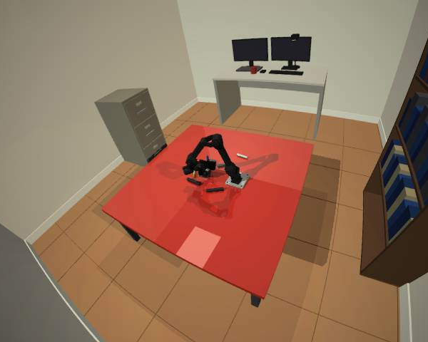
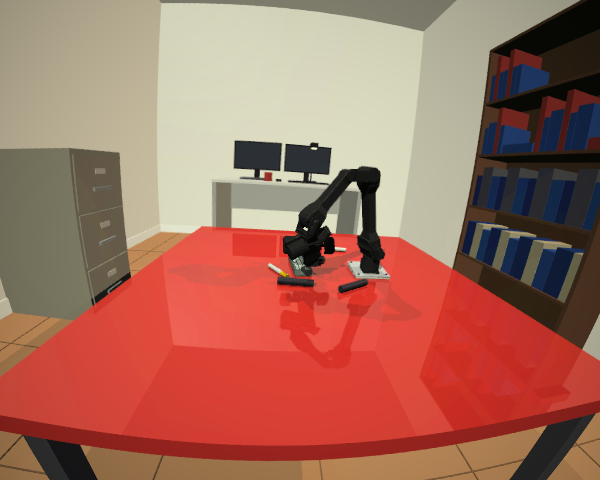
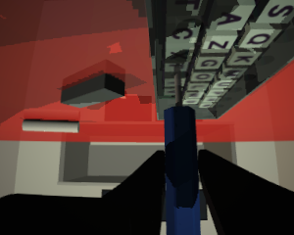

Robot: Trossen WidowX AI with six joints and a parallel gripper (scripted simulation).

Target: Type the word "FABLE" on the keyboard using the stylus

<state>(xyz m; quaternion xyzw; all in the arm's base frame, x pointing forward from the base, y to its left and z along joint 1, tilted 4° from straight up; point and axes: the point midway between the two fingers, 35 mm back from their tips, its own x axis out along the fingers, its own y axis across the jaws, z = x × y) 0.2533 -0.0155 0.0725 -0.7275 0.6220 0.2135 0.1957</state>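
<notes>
The white-and-yellow marker is 9 cm ahead of my gripper tip, 9 cm to the left of it and 6 cm below it. Round my gripper tip: dark blue stylus: 1 cm below; then small grey block: 7 cm behind, 7 cm to the right, 6 cm below; then thin grey tip: 5 cm below.
</notes>
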